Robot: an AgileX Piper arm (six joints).
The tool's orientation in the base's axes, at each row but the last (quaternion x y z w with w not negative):
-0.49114, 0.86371, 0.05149, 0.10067
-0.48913, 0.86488, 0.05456, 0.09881
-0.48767, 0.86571, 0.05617, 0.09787
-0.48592, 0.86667, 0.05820, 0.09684
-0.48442, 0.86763, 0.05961, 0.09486
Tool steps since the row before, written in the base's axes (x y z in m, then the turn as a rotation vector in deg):
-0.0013, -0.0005, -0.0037, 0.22, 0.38, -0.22
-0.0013, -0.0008, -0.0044, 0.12, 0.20, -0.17
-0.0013, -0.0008, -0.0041, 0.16, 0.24, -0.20
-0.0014, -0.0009, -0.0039, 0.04, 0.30, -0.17
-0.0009, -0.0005, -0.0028, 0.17, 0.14, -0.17
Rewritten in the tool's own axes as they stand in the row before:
0.0019, 0.0009, 0.0034, -0.38, 0.01, 0.31
0.0023, 0.0007, 0.0040, -0.19, 0.00, 0.22
0.0022, 0.0007, 0.0037, -0.24, -0.01, 0.26
0.0023, 0.0007, 0.0035, -0.23, 0.12, 0.23
0.0015, 0.0005, 0.0025, -0.17, -0.07, 0.21

